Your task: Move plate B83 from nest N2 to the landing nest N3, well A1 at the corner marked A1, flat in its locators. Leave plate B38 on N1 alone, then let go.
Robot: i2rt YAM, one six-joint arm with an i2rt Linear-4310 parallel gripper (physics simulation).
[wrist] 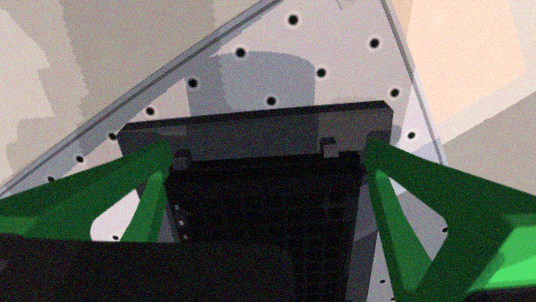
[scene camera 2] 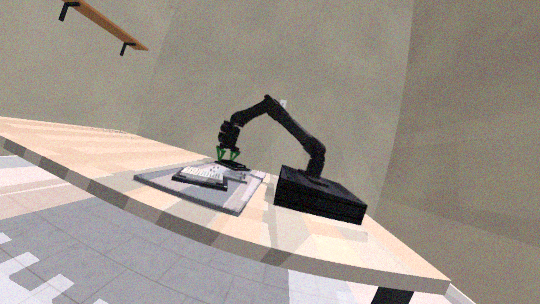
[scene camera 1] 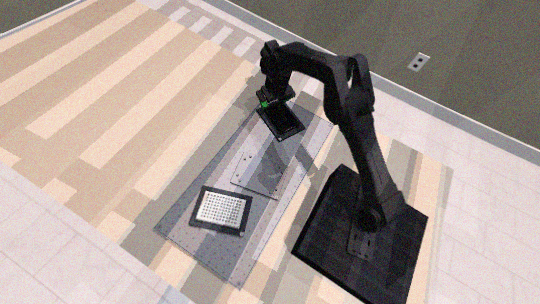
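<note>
The black plate [scene camera 1: 281,119] [scene camera 2: 233,164] [wrist: 265,200] sits flat in its dark nest [wrist: 250,140] at the far end of the base board; its label is not legible. My gripper [scene camera 1: 275,103] [scene camera 2: 226,159] [wrist: 268,151] is shut on it, one green finger at each side, and two locators stand before its edge. Small pale marks run along its left edge in the wrist view. The white plate [scene camera 1: 221,209] [scene camera 2: 202,173] lies in a dark nest [scene camera 1: 215,230] at the near end. Between them is the flat, unoccupied landing nest [scene camera 1: 245,175] with small locator pins; its A1 mark is not legible.
The perforated base board [scene camera 1: 200,250] [scene camera 2: 232,204] [wrist: 295,45] carries all three nests. The arm's black pedestal [scene camera 1: 320,245] [scene camera 2: 320,200] stands to the right of the board on the wooden table [scene camera 2: 320,240]. A wall shelf [scene camera 2: 105,22] is far off.
</note>
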